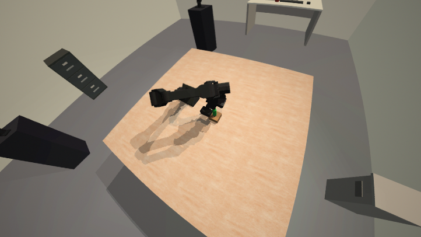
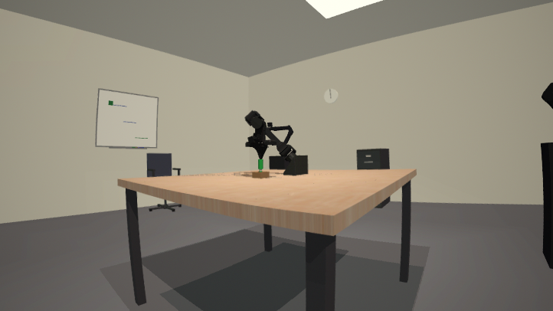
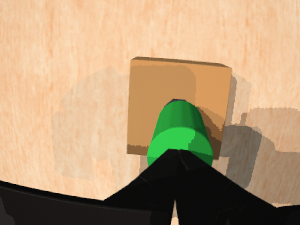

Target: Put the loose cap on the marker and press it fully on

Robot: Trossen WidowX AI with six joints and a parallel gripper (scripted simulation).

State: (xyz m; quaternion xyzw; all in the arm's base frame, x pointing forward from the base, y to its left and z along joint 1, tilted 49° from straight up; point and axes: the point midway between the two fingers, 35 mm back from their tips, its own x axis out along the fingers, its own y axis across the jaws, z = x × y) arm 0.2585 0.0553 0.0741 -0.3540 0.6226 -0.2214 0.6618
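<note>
My gripper tip is now 3 cm above the green cap. The rest, counted from my gripper tip: tan holder block 9 cm below.
</note>
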